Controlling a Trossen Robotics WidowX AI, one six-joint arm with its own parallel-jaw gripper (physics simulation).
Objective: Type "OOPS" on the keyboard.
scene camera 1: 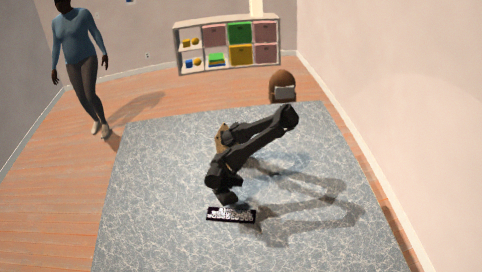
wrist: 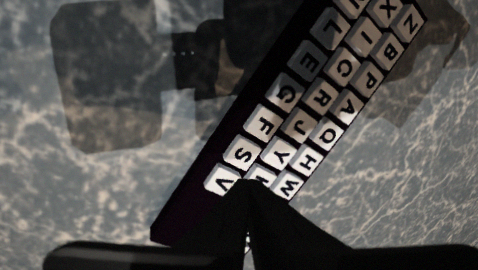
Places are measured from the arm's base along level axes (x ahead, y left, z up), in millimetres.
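Pixels of known places: gripper, fingertip midpoint: (wrist: 246,188); arm's base at its link origin: (scene camera 1: 225,139).
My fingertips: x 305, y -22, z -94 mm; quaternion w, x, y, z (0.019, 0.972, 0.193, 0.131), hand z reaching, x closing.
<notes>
For each thing: its top centre in the pictures, then the offset to it from my fingertips. Level surfaces: height alone.
- black keyboard at its top centre: (wrist: 296,134) (scene camera 1: 230,213) dy +25, dx +27, dz -25 mm
- V key at its top centre: (wrist: 223,183) dy -14, dx +1, dz -25 mm
- S key at its top centre: (wrist: 243,155) dy +4, dx +4, dz -25 mm
- W key at its top centre: (wrist: 288,187) dy -6, dx +41, dz -25 mm
- P key at its top centre: (wrist: 370,80) dy +68, dx +53, dz -25 mm
- marbled mat at its surface level: dz -42 mm
The black keyboard (scene camera 1: 231,215) (wrist: 187,200) with white letter keys lies on the marbled mat and runs diagonally through the wrist view. My gripper (scene camera 1: 230,201) (wrist: 246,188) is shut and empty, with its tips over the lower end of the keyboard in the wrist view. The V key (wrist: 221,181) is left of the tips, the S key (wrist: 242,153) is beyond them, and the W key (wrist: 287,186) is to the right. The P key (wrist: 367,80) is farther up right. The fingers partly cover one key and hide others; I cannot make out an O key.
The marbled mat (scene camera 1: 160,200) lies under the arm. The arm's shadow falls across part of the keyboard. A brown backpack (scene camera 1: 282,80) stands behind the mat, a cubby shelf (scene camera 1: 176,50) is at the back wall, and a person (scene camera 1: 75,40) stands at the left.
</notes>
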